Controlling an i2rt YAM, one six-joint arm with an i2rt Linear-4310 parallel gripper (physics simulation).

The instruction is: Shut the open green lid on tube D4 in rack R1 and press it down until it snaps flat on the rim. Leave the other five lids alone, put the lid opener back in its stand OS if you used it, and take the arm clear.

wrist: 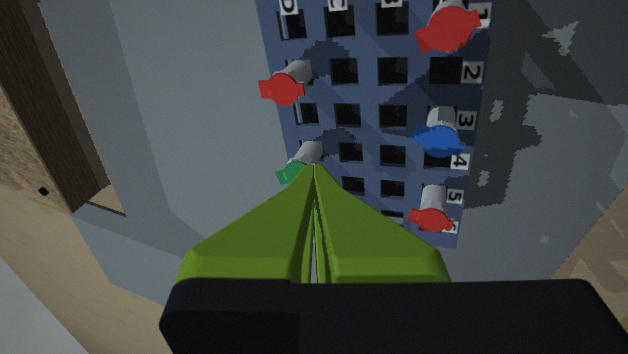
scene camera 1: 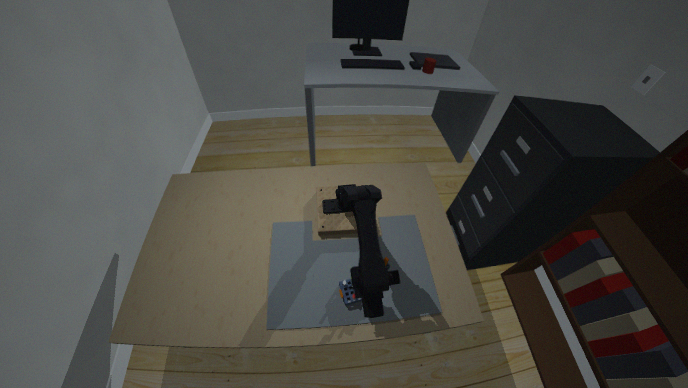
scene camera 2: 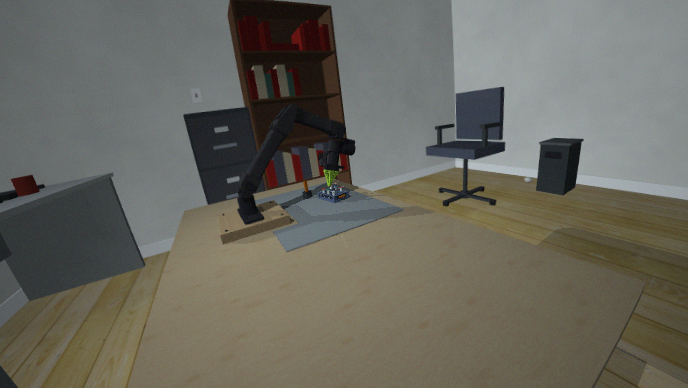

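Pixels of known places: gripper, fingertip midpoint: [wrist: 314, 178] [scene camera 2: 329, 186]; arm's base, link origin: [scene camera 2: 249, 214].
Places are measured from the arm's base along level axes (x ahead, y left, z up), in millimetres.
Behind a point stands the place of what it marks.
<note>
The green lid [wrist: 291, 172] {x 347, y -9, z 18 mm} is on the tube [wrist: 308, 151] {x 351, y -5, z 6 mm} at D4 of the blue rack R1 [wrist: 371, 92] {x 375, y 24, z -2 mm} [scene camera 2: 327, 198] {x 343, y -4, z -24 mm} [scene camera 1: 350, 296] {x 409, y -27, z 16 mm}. It looks laid over the tube's mouth in the wrist view, but I cannot tell whether it is snapped flat; the fingertips cover its right edge. My gripper [wrist: 314, 178] {x 361, y -1, z 28 mm} [scene camera 2: 329, 185] {x 361, y -1, z 28 mm} is shut and empty, its green tips at or just above that edge; contact cannot be told. The lid opener's orange handle [scene camera 2: 305, 186] {x 291, y 114, z 26 mm} [scene camera 1: 386, 261] {x 300, y 118, z 38 mm} stands upright in the dark stand OS [scene camera 2: 307, 194] {x 289, y 100, z -12 mm}.
Red lids at D2 [wrist: 283, 89] {x 344, y 28, z 16 mm}, A1 [wrist: 449, 31] {x 398, y 55, z 16 mm} and A5 [wrist: 431, 220] {x 409, y -20, z 16 mm} and a blue lid [wrist: 439, 141] {x 404, y 18, z 16 mm} at A3 sit on neighbouring tubes. The rack stands on a grey mat [scene camera 1: 295, 280] {x 313, y -232, z -32 mm} [scene camera 2: 310, 235] {x 134, y -283, z -32 mm}. The arm's wooden base [scene camera 2: 256, 226] {x -2, y -125, z -8 mm} is at the mat's edge.
</note>
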